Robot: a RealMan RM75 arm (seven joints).
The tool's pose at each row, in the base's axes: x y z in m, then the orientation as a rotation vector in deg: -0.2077, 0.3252, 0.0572, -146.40, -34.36, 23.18; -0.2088, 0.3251, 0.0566, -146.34, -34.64, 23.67; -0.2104, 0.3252, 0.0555, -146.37, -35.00, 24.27; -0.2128, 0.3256, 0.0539, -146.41, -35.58, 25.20; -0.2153, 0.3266, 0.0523, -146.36, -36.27, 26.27; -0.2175, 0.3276, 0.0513, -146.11, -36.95, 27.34; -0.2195, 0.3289, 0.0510, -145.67, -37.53, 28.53; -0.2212, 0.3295, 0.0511, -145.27, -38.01, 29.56
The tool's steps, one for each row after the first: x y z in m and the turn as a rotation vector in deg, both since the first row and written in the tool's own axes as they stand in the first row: -0.0009, 0.0000, 0.0009, -0.01, -0.41, -0.10; -0.0020, 0.0000, 0.0025, -0.12, -0.91, -0.21; -0.0036, -0.0003, 0.0049, -0.29, -1.70, -0.40; -0.0050, -0.0012, 0.0076, -0.42, -2.61, -0.65; -0.0063, -0.0022, 0.0096, -0.37, -3.50, -0.95; -0.0073, -0.0037, 0.0111, -0.12, -4.45, -1.21; -0.0085, -0.0048, 0.0119, 0.12, -5.27, -1.43
